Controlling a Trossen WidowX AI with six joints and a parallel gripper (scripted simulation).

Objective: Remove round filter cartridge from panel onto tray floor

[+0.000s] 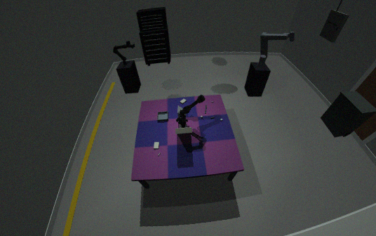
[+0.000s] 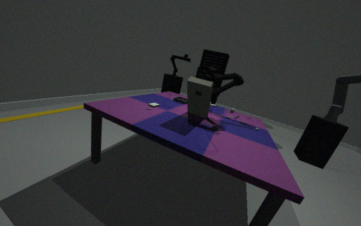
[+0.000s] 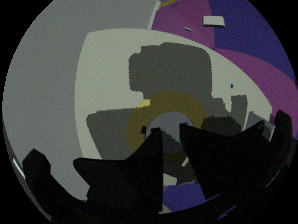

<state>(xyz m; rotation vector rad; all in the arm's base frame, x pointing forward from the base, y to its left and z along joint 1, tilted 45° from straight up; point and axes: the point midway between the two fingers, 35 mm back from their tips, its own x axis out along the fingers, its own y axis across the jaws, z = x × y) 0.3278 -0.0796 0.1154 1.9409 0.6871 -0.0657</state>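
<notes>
My gripper tip is now 1 cm short of the round filter cartridge and 1 cm above it. From my gripper tip the other things lie so: service panel (8 cm below, 4 cm behind); then tray (40 cm behind, 32 cm to the right, 23 cm below).
</notes>
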